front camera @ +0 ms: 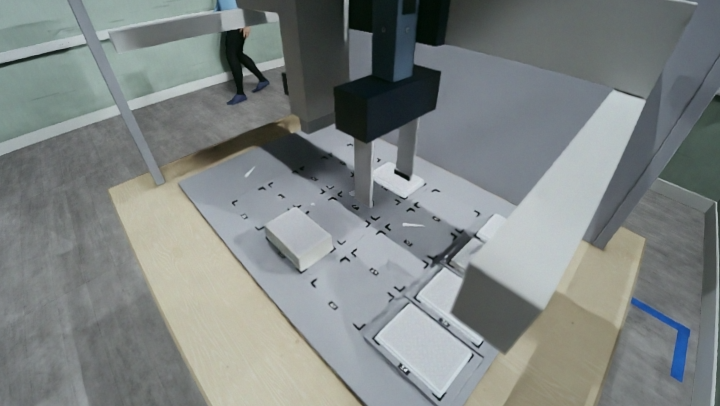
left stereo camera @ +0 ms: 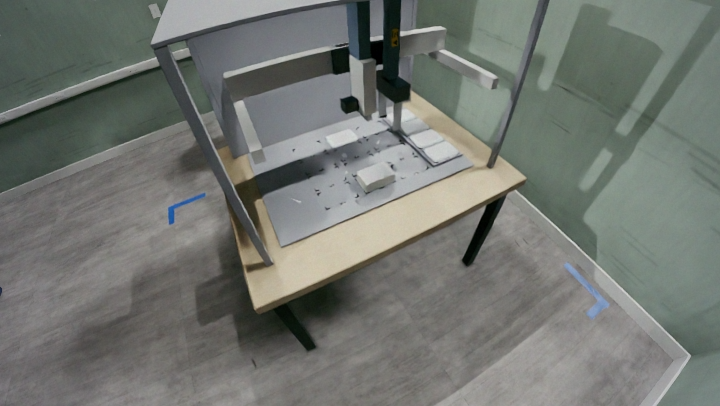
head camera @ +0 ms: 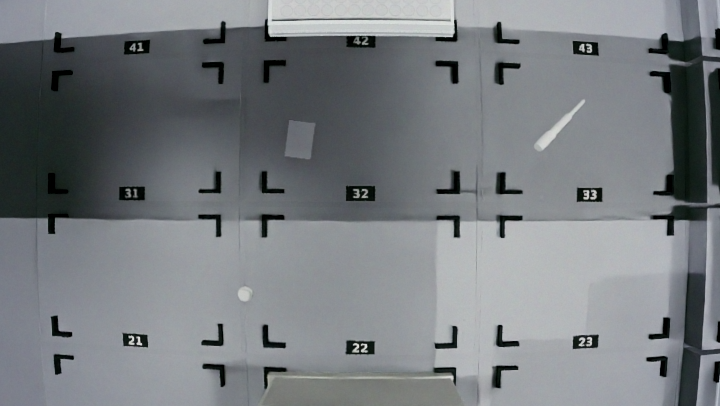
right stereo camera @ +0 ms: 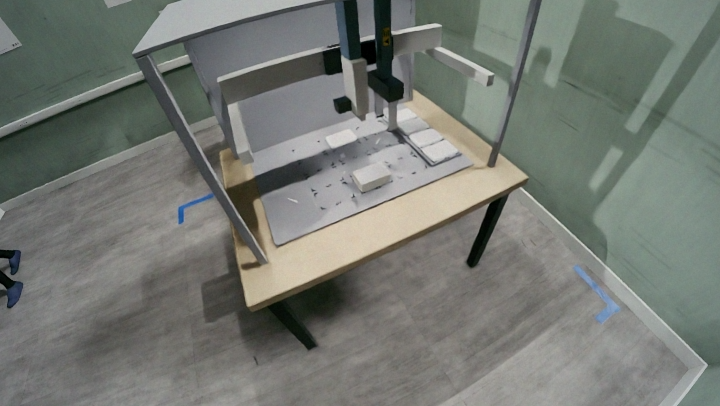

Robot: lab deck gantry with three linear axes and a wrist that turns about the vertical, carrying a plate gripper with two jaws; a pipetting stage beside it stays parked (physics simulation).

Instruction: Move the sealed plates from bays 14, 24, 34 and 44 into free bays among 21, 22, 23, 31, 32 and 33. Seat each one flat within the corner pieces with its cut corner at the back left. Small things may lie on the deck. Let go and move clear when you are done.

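Places are measured from the robot's base along level axes (x left, y back, z up), in metres.
Where they show: gripper, fingertip midpoint: [front camera: 384,188] [left stereo camera: 389,123] [right stereo camera: 385,122]; robot's base, link origin: [front camera: 233,203] [left stereo camera: 327,209] [right stereo camera: 322,209].
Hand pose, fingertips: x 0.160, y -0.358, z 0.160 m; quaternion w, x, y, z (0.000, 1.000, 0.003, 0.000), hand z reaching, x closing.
Observation:
Things, the pixels of their top centre, and the offset from my fingertips. "*": a spot on its surface instead.
- bay 14, surface spot: [front camera: 423,348] [right stereo camera: 442,149] [left stereo camera: 443,150] * dx -0.123, dy -0.202, dz -0.131 m
- bay 24, surface spot: [front camera: 442,295] [left stereo camera: 423,140] * dx -0.024, dy -0.169, dz -0.131 m
- bay 34, surface spot: [front camera: 464,253] * dx +0.088, dy -0.146, dz -0.131 m
- bay 44, surface spot: [front camera: 490,226] * dx +0.196, dy -0.148, dz -0.131 m
- pale square, surface spot: [head camera: 300,139] * dx +0.088, dy +0.171, dz -0.159 m
- pipette tip, surface spot: [head camera: 558,126] [front camera: 411,224] * dx +0.098, dy -0.007, dz -0.154 m
- tall white block, top centre: [front camera: 297,230] [right stereo camera: 371,172] [left stereo camera: 375,172] dx -0.117, dy +0.130, dz -0.118 m
- white plate, top centre: [front camera: 396,176] [left stereo camera: 341,136] [right stereo camera: 341,137] dx +0.204, dy +0.130, dz -0.145 m
- round cap, top centre: [head camera: 243,295] dx -0.018, dy +0.210, dz -0.156 m
My gripper [front camera: 384,190] [left stereo camera: 389,123] [right stereo camera: 385,122] is open, its two jaws wide apart above the deck with nothing between them; it does not show in the head view. The sealed white plates of bay 14 [front camera: 423,348] [left stereo camera: 441,152] [right stereo camera: 440,151], bay 24 [front camera: 442,295] [left stereo camera: 426,138] and bay 34 [front camera: 464,253] lie in the raised right column. The plate of bay 44 [front camera: 490,226] is partly hidden by the rail. No plate lies in bays 21, 22, 23, 31, 32 and 33. A pale square [head camera: 300,139] lies in bay 32, a pipette tip [head camera: 558,126] [front camera: 413,224] in bay 33.
A tall white block [front camera: 300,237] [head camera: 360,392] [left stereo camera: 375,176] stands in bay 12. A white plate [front camera: 398,180] [head camera: 360,10] [left stereo camera: 341,138] lies in bay 42. A round cap [head camera: 245,294] lies between bays 21 and 22. The pipetting stage [front camera: 320,65] [left stereo camera: 363,85] hangs left of the gripper.

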